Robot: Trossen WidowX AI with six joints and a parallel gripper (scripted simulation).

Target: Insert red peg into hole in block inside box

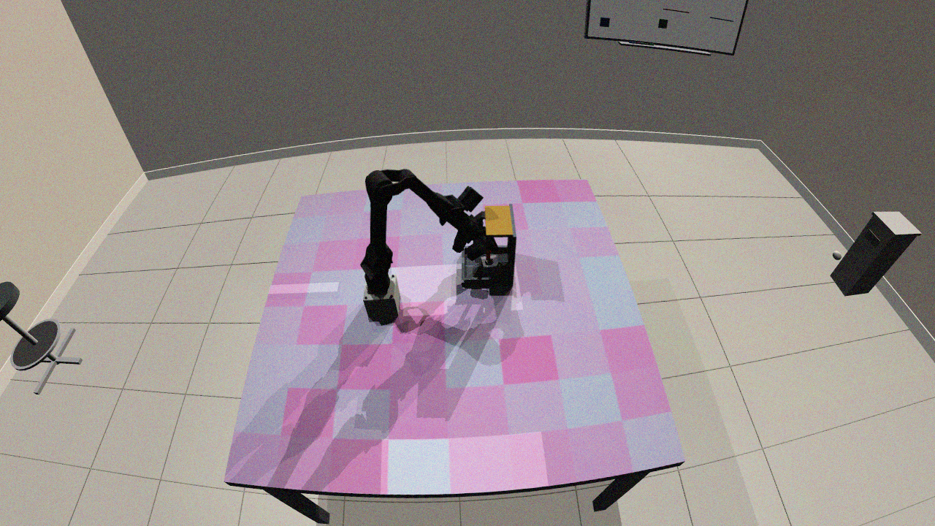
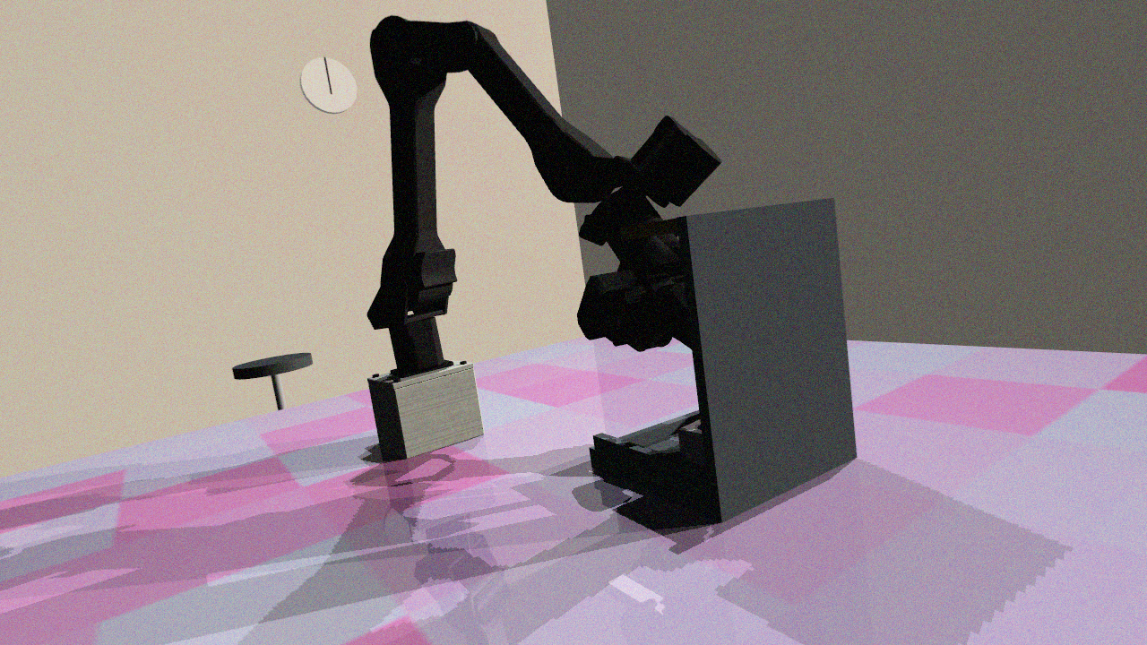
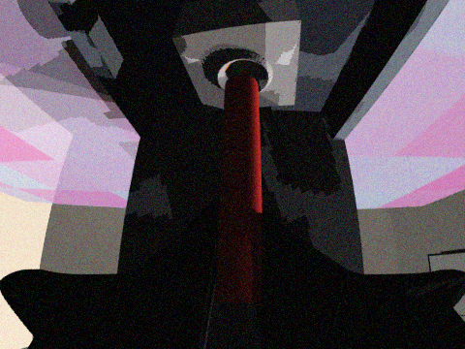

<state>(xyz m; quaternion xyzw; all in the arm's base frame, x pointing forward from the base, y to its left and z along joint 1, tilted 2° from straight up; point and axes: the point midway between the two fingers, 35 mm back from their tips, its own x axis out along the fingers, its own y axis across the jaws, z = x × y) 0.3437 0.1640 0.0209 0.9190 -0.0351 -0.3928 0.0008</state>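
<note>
My gripper tip is now 120 mm below the orange roof and 10 mm to the right of it. Round my gripper tip: red peg: 30 mm behind, 10 mm below.
</note>
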